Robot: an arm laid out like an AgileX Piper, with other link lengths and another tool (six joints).
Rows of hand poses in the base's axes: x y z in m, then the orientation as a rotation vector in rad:
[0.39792 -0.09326 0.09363 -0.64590 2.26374 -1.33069]
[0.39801 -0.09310 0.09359 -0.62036 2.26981 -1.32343]
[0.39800 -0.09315 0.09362 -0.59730 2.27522 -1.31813]
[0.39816 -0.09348 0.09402 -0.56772 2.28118 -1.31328]
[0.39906 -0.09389 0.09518 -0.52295 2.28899 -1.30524]
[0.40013 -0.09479 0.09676 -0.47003 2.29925 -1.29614]
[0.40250 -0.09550 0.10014 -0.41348 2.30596 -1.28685]
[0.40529 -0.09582 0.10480 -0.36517 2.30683 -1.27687]
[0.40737 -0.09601 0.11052 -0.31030 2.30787 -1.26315]
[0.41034 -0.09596 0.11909 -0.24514 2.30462 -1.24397]
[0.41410 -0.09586 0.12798 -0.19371 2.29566 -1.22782]
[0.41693 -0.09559 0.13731 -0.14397 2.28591 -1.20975]
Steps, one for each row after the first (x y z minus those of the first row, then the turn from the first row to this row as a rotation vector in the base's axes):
[0.00009 0.00016 -0.00004 0.01130 -0.00984 -0.01312]
[0.00008 0.00011 -0.00001 0.02059 -0.01840 -0.02550]
[0.00024 -0.00022 0.00039 0.03096 -0.02958 -0.04174]
[0.00114 -0.00063 0.00155 0.04683 -0.04712 -0.06579]
[0.00221 -0.00153 0.00313 0.06533 -0.06633 -0.09540]
[0.00458 -0.00224 0.00651 0.08393 -0.08929 -0.12569]
[0.00737 -0.00256 0.01117 0.10036 -0.11248 -0.14899]
[0.00945 -0.00275 0.01689 0.12062 -0.13858 -0.17532]
[0.01242 -0.00270 0.02546 0.14592 -0.17278 -0.20438]
[0.01618 -0.00260 0.03435 0.16560 -0.20449 -0.22465]
[0.01901 -0.00233 0.04368 0.18621 -0.23598 -0.24364]

